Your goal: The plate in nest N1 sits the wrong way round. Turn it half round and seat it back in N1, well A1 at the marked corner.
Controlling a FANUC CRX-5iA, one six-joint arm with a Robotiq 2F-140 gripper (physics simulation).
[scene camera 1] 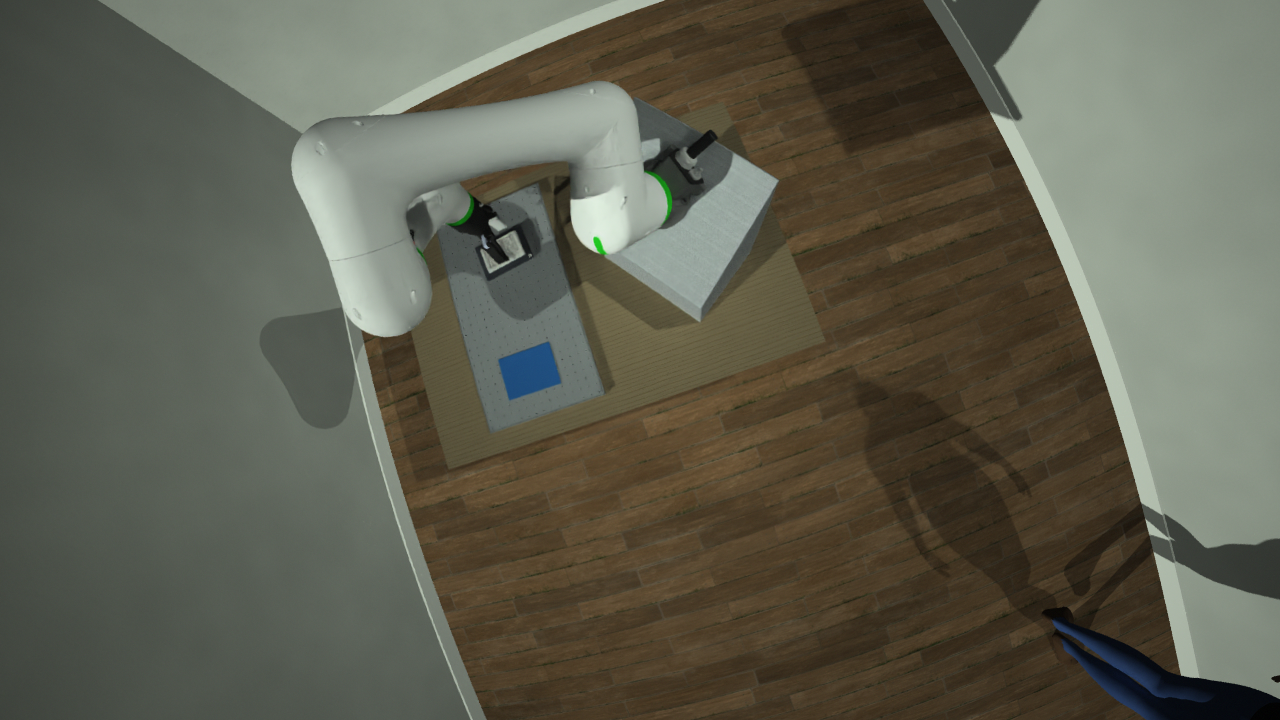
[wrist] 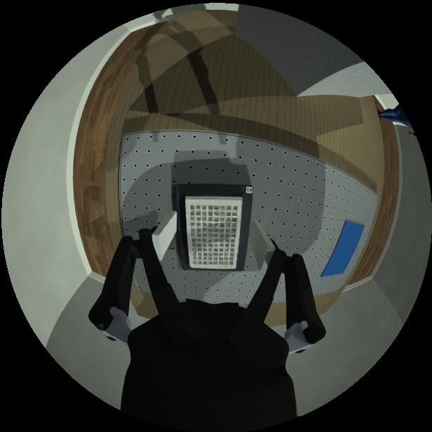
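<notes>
The plate (scene camera 1: 512, 248) (wrist: 214, 232) is a pale rectangular grid of wells. It lies in the dark rectangular nest (scene camera 1: 510, 267) (wrist: 215, 190), which has a small white label at its upper right corner in the wrist view. Which nest corner is marked and where well A1 lies cannot be told. My gripper (scene camera 1: 497, 239) (wrist: 213, 225) is open and empty. In the wrist view its two pale finger pads stand on the left and right of the plate and nest, with a gap on each side. The exact height of the pads cannot be told.
The nest stands on a grey perforated board (scene camera 1: 478, 313) (wrist: 290, 200). A blue rectangle (scene camera 1: 529, 370) (wrist: 343, 248) lies at the board's other end. A large grey block (scene camera 1: 716, 223) (wrist: 295, 45) stands beside the board. A person's blue legs (scene camera 1: 1127, 658) show at the lower right.
</notes>
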